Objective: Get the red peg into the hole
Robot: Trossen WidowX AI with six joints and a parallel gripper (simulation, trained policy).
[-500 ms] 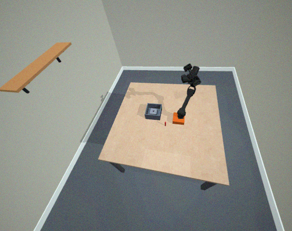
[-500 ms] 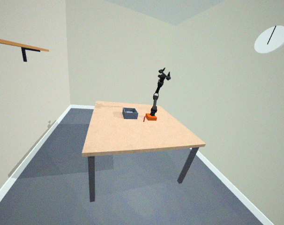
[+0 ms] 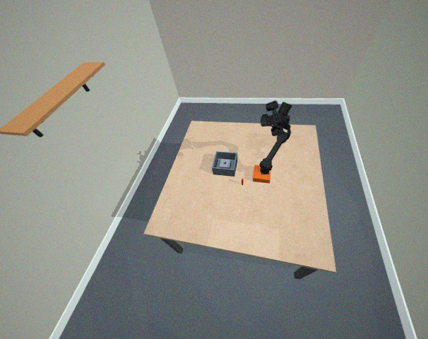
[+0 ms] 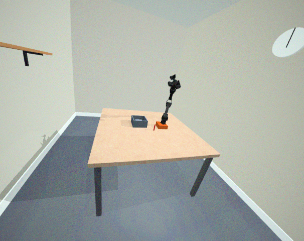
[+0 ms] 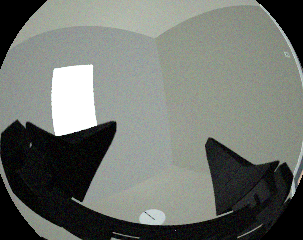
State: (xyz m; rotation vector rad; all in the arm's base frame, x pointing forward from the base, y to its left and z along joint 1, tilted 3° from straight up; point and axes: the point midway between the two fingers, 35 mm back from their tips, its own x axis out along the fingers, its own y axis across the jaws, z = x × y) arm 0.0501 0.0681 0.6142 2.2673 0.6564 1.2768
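Right now my gripper tip is 650 mm above the small red peg, 150 mm short of it and 20 mm to the left of it. From my gripper tip the other things lie so: dark grey box 660 mm below, 290 mm ahead, 210 mm to the right; then grey plate 640 mm below, 290 mm ahead, 210 mm to the right.
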